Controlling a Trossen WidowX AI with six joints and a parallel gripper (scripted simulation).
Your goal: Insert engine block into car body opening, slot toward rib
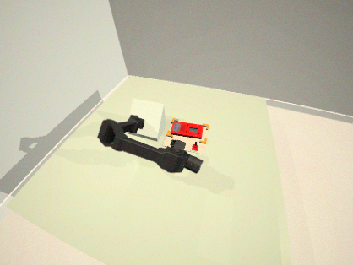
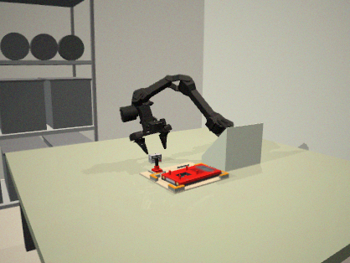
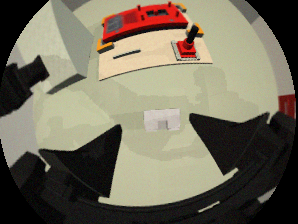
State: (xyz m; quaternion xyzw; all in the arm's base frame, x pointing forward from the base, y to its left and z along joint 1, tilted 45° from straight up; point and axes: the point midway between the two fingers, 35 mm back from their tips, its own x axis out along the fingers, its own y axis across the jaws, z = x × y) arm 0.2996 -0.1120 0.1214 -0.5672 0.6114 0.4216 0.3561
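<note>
Now: gripper tip 1 cm short of the grey engine block and 2 cm above it. The rest, counted from my gripper tip: black upright peg (7 cm ahead, 13 cm to the left, 1 cm below).
</note>
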